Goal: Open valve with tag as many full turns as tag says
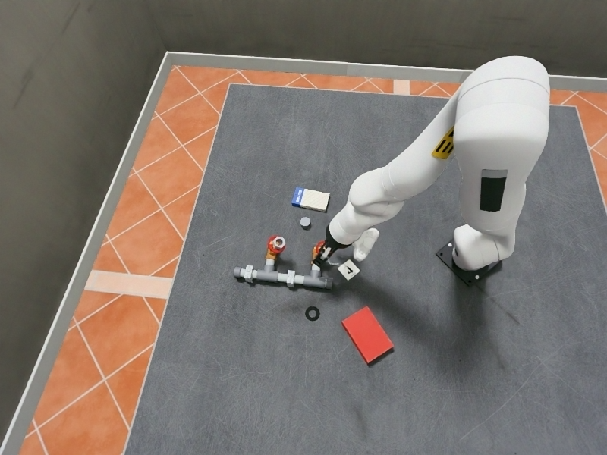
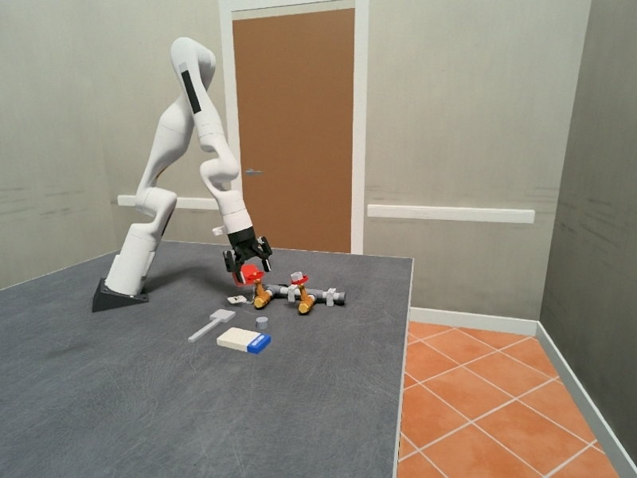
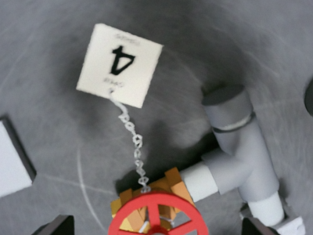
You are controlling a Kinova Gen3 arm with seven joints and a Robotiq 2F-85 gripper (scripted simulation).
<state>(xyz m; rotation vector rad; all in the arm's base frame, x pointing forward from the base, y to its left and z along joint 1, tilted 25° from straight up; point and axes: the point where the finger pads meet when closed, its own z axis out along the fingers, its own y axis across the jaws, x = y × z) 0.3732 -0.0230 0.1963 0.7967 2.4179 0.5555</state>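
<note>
Right now the white tag is 70 mm behind my hand, 20 mm to the left of it and 90 mm below it. From my hand the other things lie so: grey paddle (60 mm behind, 130 mm to the right, 90 mm below); blue box (50 mm ahead, 210 mm to the right, 80 mm below); red block (120 mm behind, 200 mm to the left, 80 mm below).
</note>
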